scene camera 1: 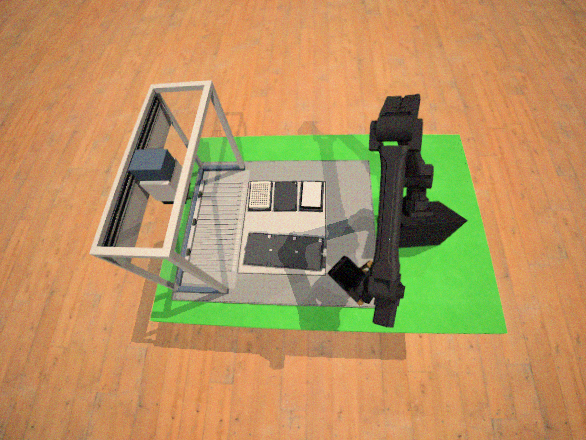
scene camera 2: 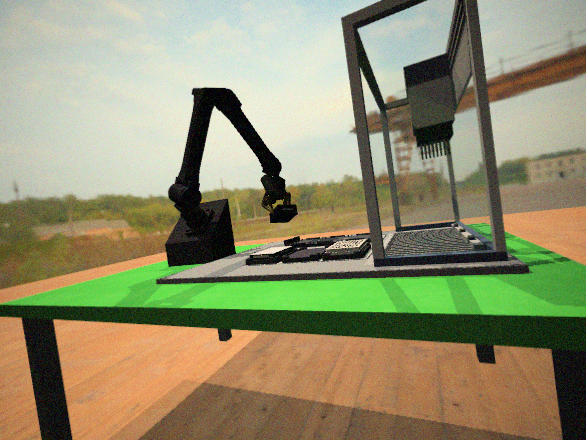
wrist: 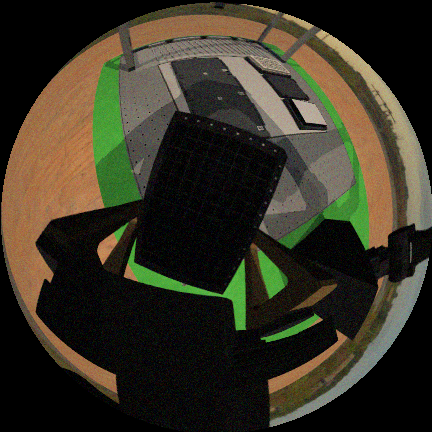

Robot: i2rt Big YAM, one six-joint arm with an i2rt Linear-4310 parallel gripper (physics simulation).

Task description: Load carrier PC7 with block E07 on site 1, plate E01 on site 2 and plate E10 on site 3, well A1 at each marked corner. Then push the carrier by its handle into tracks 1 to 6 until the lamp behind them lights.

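Where they show: gripper, between the fingertips: (scene camera 1: 352,279) (wrist: 196,219); arm's base, origin of its link: (scene camera 1: 415,210) (scene camera 2: 200,223) (wrist: 358,271).
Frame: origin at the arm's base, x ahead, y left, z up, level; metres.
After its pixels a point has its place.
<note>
My gripper (scene camera 1: 364,284) (scene camera 2: 277,204) @(x 0.255, y 0.235, z -0.002 m) (wrist: 196,219) @(x 0.255, y 0.235, z -0.002 m) is shut on a black well plate (scene camera 1: 347,277) @(x 0.272, y 0.227, z 0.001 m) (scene camera 2: 283,213) @(x 0.287, y 0.167, z -0.009 m) (wrist: 215,185) @(x 0.271, y 0.209, z -0.009 m), held in the air near the grey base's right end in scene camera 1. No label on it is readable. The dark carrier (scene camera 1: 265,251) @(x 0.567, y 0.075, z -0.127 m) (wrist: 192,82) @(x 0.515, y 0.114, z -0.127 m) lies on the pale board, with small white marks on its top and no plate on it. Behind it stand a white well plate (scene camera 1: 260,195) @(x 0.588, y -0.179, z -0.121 m) (scene camera 2: 348,246) @(x 0.599, y -0.219, z -0.112 m) (wrist: 272,65) @(x 0.578, y -0.181, z -0.114 m), a dark one (scene camera 1: 285,195) @(x 0.480, y -0.173, z -0.126 m) (wrist: 287,86) @(x 0.475, y -0.165, z -0.126 m) and a smooth white-topped one (scene camera 1: 312,194) @(x 0.364, y -0.160, z -0.111 m) (scene camera 2: 272,252) @(x 0.387, y -0.208, z -0.112 m) (wrist: 308,111) @(x 0.368, y -0.150, z -0.111 m). The ribbed tracks (scene camera 1: 215,220) @(x 0.786, y -0.081, z -0.136 m) (wrist: 190,49) @(x 0.739, y 0.031, z -0.134 m) lie left of the carrier in scene camera 1.
A tall gantry frame (scene camera 1: 190,168) @(x 0.693, y -0.012, z 0.337 m) (scene camera 2: 365,150) @(x 0.677, y -0.350, z 0.087 m) stands over the tracks. Its blue-grey head (scene camera 1: 152,164) @(x 0.817, y -0.049, z 0.322 m) (scene camera 2: 430,100) hangs high, with thin tips pointing down in scene camera 2. The grey base (scene camera 1: 350,175) @(x 0.188, y -0.258, z -0.137 m) (scene camera 2: 225,272) @(x 0.288, y -0.295, z -0.139 m) lies on the green table top (scene camera 1: 450,300) @(x -0.116, y 0.304, z -0.150 m).
</note>
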